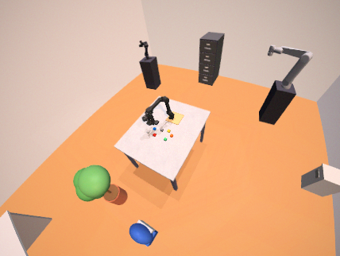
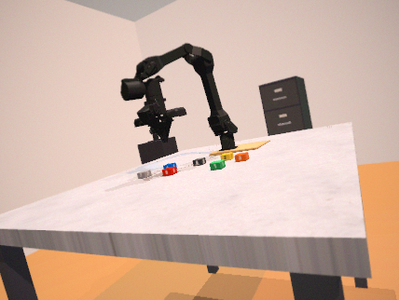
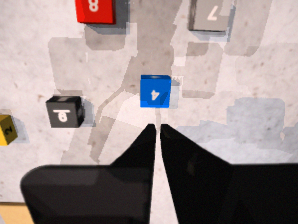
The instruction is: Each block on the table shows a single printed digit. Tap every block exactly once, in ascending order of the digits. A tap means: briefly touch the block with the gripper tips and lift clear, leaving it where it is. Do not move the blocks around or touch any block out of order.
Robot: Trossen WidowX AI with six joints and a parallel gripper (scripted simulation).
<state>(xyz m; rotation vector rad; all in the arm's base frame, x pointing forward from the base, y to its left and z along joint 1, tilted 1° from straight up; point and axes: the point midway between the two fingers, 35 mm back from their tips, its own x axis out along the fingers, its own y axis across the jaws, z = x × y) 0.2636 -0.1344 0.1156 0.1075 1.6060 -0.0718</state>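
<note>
Right now the grey block is 70 mm ahead of my gripper tip, 60 mm to the right of it and 90 mm below it. Also, from my gripper tip: blue block (90 mm below); then red block (90 mm ahead, 40 mm to the left, 90 mm below); then black block (20 mm behind, 100 mm to the left, 90 mm below).
</note>
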